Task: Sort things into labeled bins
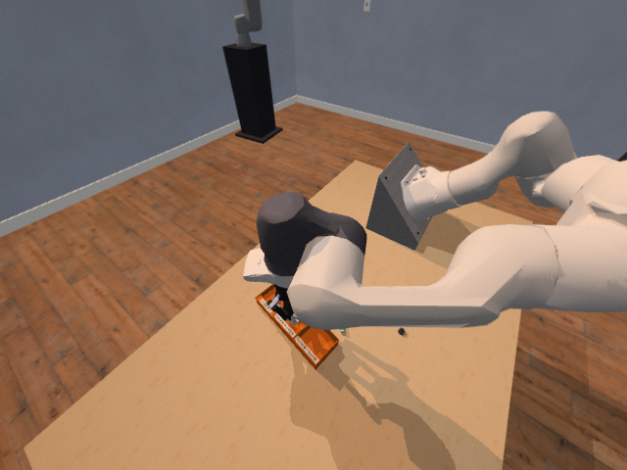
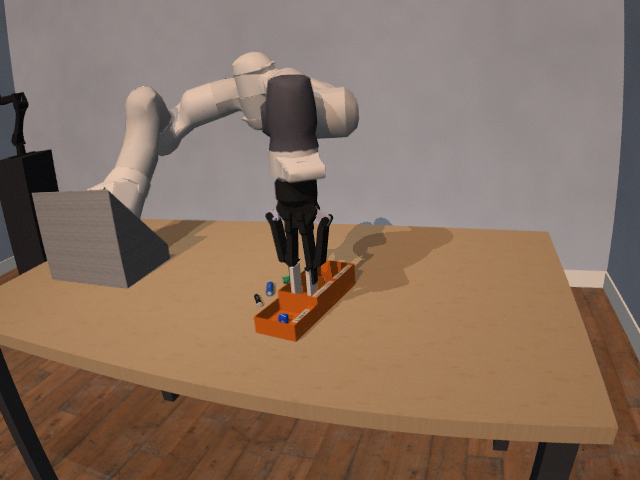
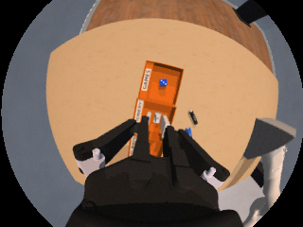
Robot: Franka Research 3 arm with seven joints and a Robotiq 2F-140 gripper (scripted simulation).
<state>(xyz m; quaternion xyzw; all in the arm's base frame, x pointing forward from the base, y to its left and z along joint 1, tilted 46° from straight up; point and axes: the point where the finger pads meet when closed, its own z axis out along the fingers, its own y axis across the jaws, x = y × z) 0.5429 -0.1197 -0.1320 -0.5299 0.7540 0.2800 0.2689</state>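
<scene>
The white piece is 40 mm below my hand. Also, from my hand: black cylinder: 100 mm behind, 10 mm to the left, 50 mm below; then blue cylinder: 90 mm behind, 60 mm to the left, 40 mm below; then blue cube: 20 mm behind, 80 mm to the right, 40 mm below.
</scene>
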